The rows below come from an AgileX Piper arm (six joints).
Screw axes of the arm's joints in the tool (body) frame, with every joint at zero. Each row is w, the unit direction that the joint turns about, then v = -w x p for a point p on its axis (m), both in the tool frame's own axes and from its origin. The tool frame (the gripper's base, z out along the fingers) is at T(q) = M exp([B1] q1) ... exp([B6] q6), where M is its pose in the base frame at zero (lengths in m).
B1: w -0.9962 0 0.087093 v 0 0.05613 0
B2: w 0 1 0 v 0.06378 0 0.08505
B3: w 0 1 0 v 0.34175 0 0.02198
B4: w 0 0 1 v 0 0 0
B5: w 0 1 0 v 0.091 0 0
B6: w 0 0 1 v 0 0 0
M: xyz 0.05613 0 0.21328 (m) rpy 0 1.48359 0 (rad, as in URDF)
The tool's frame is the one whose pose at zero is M.
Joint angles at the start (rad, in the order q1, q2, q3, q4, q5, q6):
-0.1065 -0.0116 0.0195 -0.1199 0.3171 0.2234
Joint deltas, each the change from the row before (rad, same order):
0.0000 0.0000 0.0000 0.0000 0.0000 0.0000
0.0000 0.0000 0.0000 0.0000 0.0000 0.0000
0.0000 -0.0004 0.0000 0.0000 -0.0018 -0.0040
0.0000 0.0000 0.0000 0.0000 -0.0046 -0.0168
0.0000 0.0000 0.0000 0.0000 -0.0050 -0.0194
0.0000 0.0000 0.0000 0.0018 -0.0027 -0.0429
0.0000 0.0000 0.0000 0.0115 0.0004 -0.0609
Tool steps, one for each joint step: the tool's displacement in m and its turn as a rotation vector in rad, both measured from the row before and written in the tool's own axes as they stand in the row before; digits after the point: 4 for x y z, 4 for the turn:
0.0000 0.0000 0.0000 0.0000 0.0000 0.0000
0.0000 0.0000 0.0000 0.0000 0.0000 0.0000
-0.0002 0.0000 0.0000 -0.0004 -0.0022 -0.0040
-0.0004 0.0001 0.0000 -0.0010 -0.0045 -0.0168
-0.0004 0.0001 0.0000 -0.0010 -0.0049 -0.0194
-0.0002 0.0001 0.0000 -0.0010 -0.0026 -0.0412
0.0001 0.0003 0.0000 -0.0034 0.0008 -0.0499

